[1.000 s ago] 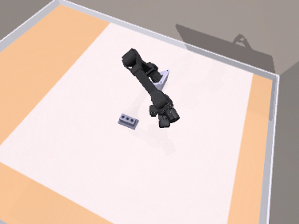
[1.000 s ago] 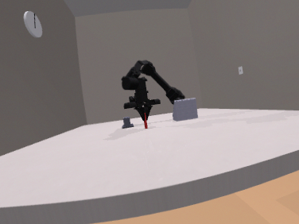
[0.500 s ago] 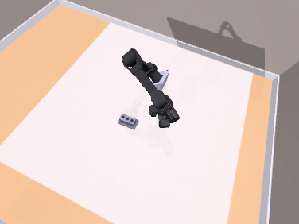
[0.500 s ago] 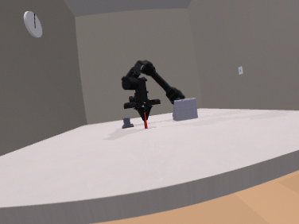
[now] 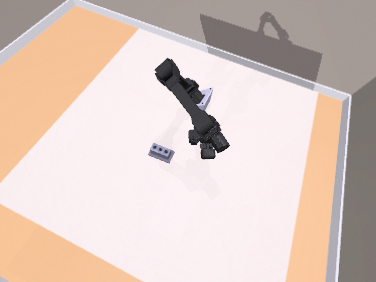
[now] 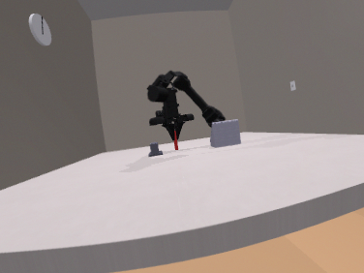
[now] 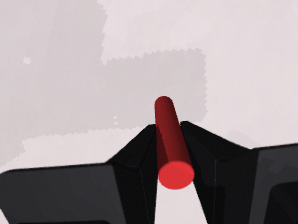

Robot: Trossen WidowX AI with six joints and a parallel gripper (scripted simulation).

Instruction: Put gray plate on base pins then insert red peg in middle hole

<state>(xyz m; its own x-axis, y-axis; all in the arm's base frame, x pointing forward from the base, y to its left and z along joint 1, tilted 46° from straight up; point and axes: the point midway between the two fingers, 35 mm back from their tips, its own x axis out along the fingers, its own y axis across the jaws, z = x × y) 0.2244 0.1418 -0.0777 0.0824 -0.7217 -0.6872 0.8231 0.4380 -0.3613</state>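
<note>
The gray plate lies 12 cm ahead of my gripper tip, 17 cm to the right of it and 2 cm below it. Round my gripper tip: red peg: right at my gripper tip; then gray base: 12 cm ahead, 17 cm to the right, 6 cm below.
</note>
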